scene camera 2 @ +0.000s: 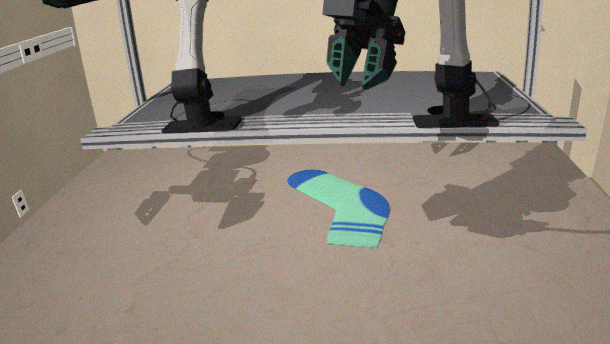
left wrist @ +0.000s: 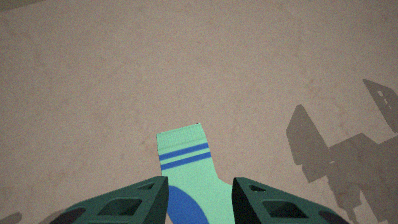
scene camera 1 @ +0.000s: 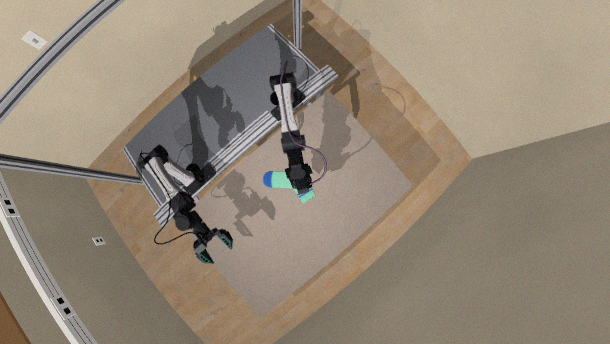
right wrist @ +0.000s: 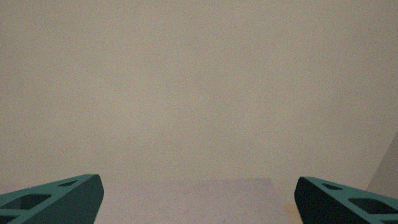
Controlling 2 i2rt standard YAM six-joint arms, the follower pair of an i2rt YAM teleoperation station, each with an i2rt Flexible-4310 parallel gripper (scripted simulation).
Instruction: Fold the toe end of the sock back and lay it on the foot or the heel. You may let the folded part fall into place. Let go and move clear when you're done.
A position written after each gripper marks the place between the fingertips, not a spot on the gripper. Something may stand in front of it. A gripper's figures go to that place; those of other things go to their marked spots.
Scene:
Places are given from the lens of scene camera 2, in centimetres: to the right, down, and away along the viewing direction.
left gripper [scene camera 2: 352, 86]: 6, -12, 58
mint-green sock [scene camera 2: 360, 215]: 9, 7, 69

